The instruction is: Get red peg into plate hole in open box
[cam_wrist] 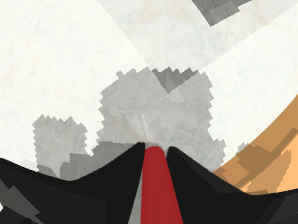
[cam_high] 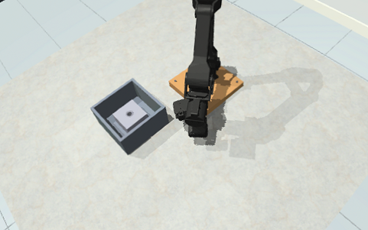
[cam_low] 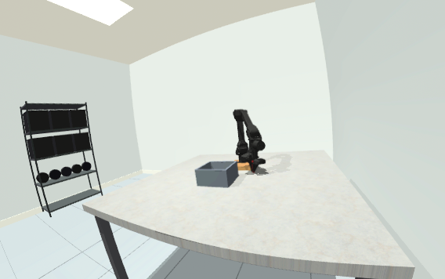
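Now: the red peg 4 cm above my gripper tip. From my gripper tip the other things lie so: plate 18 cm ahead, 15 cm to the right, 4 cm above; then grey box 18 cm ahead, 15 cm to the right, 2 cm above.
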